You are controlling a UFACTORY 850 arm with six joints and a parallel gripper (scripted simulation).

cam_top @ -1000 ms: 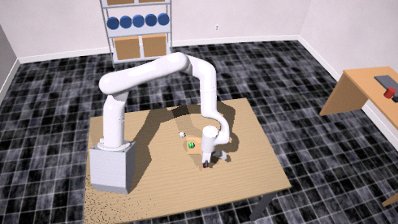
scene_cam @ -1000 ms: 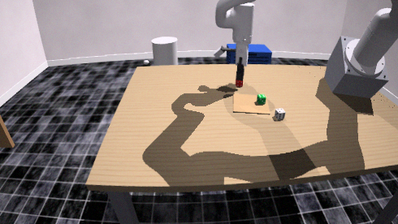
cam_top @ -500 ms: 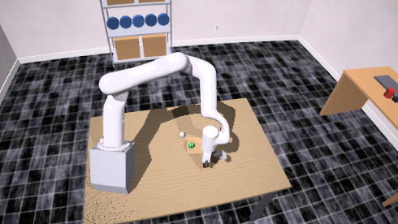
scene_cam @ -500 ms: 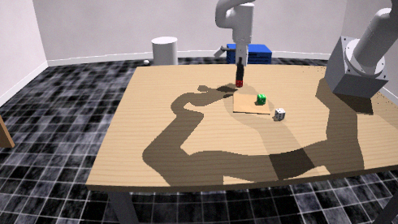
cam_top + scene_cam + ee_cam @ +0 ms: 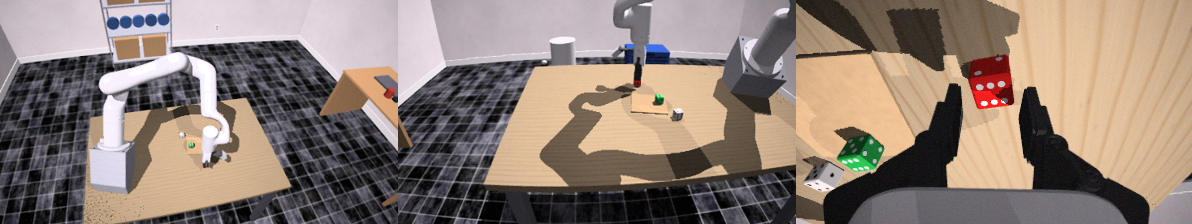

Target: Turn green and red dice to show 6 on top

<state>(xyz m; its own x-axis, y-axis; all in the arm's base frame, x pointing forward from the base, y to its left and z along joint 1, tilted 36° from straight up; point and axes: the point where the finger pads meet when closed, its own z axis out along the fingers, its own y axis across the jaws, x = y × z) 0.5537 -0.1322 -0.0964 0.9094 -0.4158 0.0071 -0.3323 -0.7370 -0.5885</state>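
My gripper is now 40 mm above the red die. From my hand the other things lie so: tan mat: 170 mm to the left, 50 mm below; green die: 170 mm to the left, 50 mm behind, 40 mm below; white die: 280 mm to the left, 80 mm behind, 40 mm below.
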